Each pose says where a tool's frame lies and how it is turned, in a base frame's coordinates. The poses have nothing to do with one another.
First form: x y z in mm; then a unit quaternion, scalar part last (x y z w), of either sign.
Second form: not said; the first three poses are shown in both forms.
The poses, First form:
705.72 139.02 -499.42 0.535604 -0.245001 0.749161 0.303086
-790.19 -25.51 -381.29 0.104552 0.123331 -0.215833 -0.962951
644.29 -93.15 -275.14 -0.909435 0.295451 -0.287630 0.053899
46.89 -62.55 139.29 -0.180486 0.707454 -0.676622 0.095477
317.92 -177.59 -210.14 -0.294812 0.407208 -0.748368 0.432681
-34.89 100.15 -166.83 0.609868 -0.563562 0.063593 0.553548
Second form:
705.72 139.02 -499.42 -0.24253 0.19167 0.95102 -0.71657 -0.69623 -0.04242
-790.19 -25.51 -381.29 0.87641 0.44146 0.19239 -0.38988 0.88497 -0.25459
644.29 -93.15 -275.14 0.65996 -0.56839 0.49131 -0.50638 -0.81961 -0.26800
46.89 -62.55 139.29 -0.91662 -0.38457 0.10915 -0.12617 0.01921 -0.99182
317.92 -177.59 -210.14 -0.45175 -0.88771 0.08887 0.40751 -0.29394 -0.86460
-34.89 100.15 -166.83 0.35671 -0.61699 0.70148 -0.75780 0.24803 0.60350

